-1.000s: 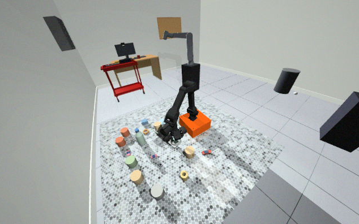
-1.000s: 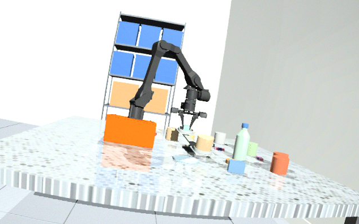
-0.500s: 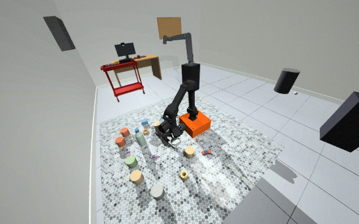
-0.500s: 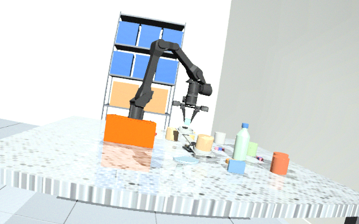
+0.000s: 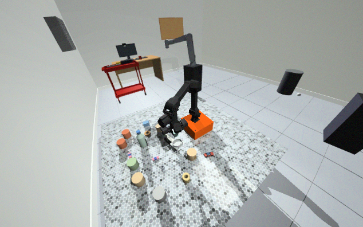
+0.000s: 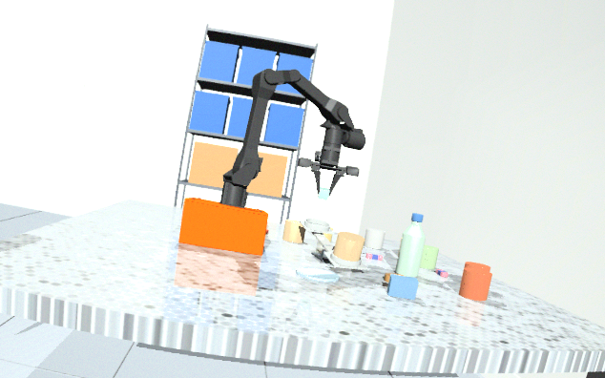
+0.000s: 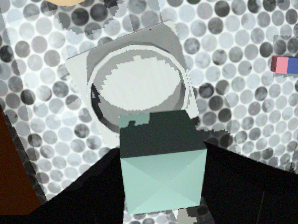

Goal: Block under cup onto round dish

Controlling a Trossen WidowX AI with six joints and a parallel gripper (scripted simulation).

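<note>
Right now the pale blue round dish is 34 cm to the right of my gripper tip, 17 cm below it and 11 cm behind it. The rest, counted from my gripper tip: mint block: right at my gripper tip; green bottle: 24 cm to the right, 19 cm ahead, 6 cm below; blue box: 46 cm to the right, 15 cm below, 4 cm ahead.
</note>
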